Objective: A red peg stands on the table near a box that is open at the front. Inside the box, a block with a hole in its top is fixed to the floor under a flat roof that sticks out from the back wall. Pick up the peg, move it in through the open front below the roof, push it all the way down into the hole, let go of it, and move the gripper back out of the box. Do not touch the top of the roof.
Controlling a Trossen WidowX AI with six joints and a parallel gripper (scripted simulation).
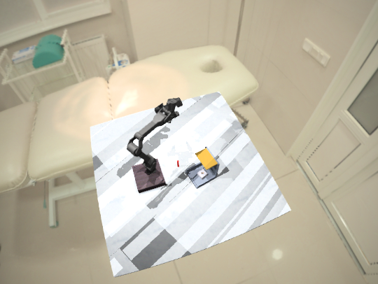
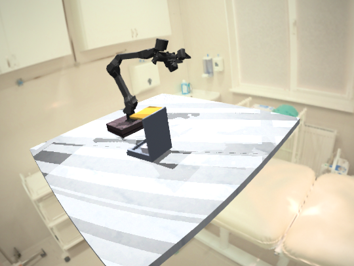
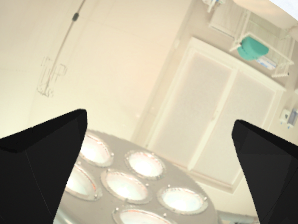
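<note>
The red peg is 5 cm behind my gripper tip, 31 cm to the right of it and 34 cm below it. Round my gripper tip: roof: 11 cm ahead, 43 cm to the right, 17 cm below; then grey back wall: 16 cm ahead, 42 cm to the right, 27 cm below.
</note>
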